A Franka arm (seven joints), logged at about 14 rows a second.
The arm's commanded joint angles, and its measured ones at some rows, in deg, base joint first. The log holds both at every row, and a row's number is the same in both.
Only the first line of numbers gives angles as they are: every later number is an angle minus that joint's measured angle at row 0.
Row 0, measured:
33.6, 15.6, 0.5, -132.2, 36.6, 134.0, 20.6
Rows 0 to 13, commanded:
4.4, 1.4, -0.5, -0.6, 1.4, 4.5, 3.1
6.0, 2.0, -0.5, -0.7, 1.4, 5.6, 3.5
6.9, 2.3, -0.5, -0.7, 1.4, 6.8, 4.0
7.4, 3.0, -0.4, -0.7, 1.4, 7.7, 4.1
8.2, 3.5, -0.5, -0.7, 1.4, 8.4, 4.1
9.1, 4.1, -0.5, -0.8, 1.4, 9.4, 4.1
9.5, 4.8, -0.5, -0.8, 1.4, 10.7, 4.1
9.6, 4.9, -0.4, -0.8, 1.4, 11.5, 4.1
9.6, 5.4, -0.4, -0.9, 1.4, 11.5, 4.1
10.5, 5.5, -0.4, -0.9, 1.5, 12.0, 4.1
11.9, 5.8, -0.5, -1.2, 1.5, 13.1, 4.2
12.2, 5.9, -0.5, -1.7, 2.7, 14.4, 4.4
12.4, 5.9, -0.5, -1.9, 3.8, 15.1, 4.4
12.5, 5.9, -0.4, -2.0, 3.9, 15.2, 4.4
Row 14, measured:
11.0, 6.1, 0.0, -1.2, 2.0, 13.4, 3.7
